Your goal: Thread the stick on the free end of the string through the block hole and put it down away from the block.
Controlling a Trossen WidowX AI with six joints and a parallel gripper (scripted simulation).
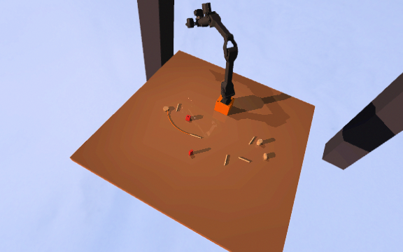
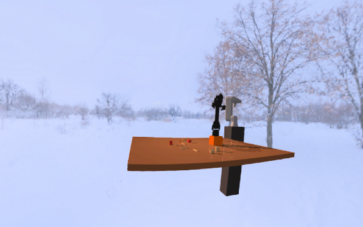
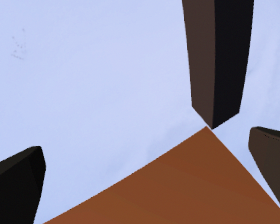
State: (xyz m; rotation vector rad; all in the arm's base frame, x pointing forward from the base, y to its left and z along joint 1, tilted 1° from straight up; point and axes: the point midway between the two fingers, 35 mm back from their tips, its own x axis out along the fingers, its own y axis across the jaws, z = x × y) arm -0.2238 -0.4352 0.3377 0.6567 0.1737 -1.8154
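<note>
Now: gripper tip 470 mm short of the red block, 300 mm to the right of it and 390 mm above it. The rest, counted from my gripper tip: thin wooden stick: 570 mm ahead, 400 mm to the left, 400 mm below; then red object: 700 mm ahead, 460 mm to the left, 380 mm below; then round wooden button: 480 mm ahead, 120 mm to the left, 390 mm below.
</note>
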